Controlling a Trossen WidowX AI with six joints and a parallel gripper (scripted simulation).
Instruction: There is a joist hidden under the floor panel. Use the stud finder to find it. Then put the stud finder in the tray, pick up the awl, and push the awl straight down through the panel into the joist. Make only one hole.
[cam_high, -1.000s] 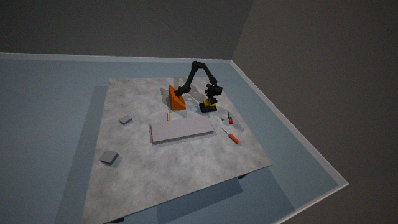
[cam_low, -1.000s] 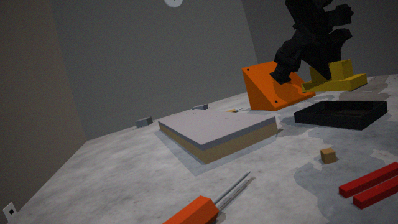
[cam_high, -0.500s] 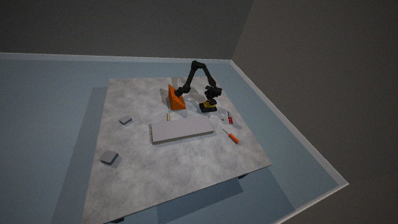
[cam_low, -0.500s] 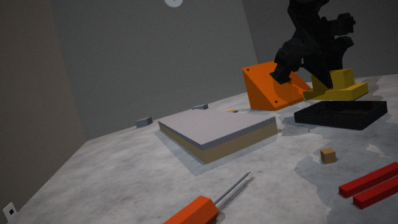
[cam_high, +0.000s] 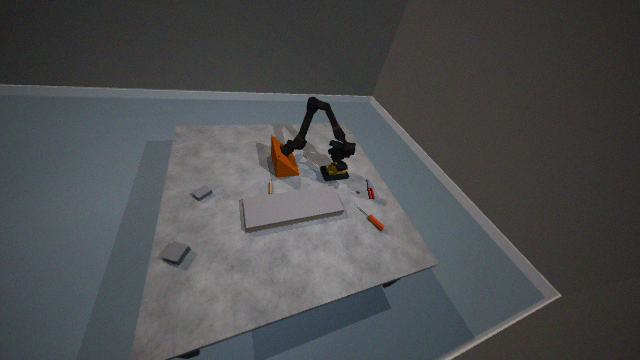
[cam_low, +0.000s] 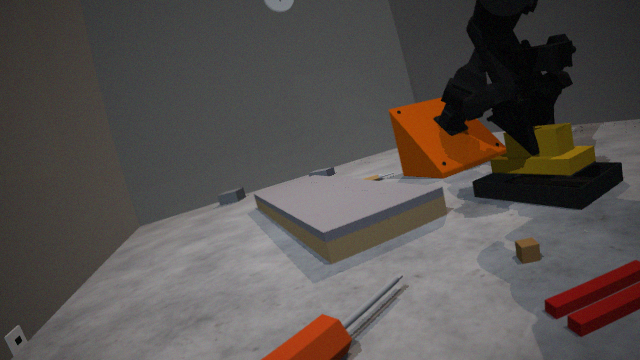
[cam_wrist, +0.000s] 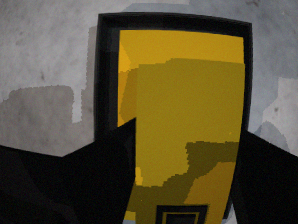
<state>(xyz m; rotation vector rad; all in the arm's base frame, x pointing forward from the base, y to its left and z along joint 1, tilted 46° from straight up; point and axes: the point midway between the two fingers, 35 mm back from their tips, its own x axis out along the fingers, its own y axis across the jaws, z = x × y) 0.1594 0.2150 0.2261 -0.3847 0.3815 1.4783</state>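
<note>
The black tray lies 1 cm to the right of my gripper tip and 4 cm below it. Also, from my gripper tip: indicator light: 4 cm to the right, 3 cm above; yellow stud finder: 2 cm to the right, 2 cm above; small tan cube: 19 cm ahead, 8 cm to the left, 5 cm below.
</note>
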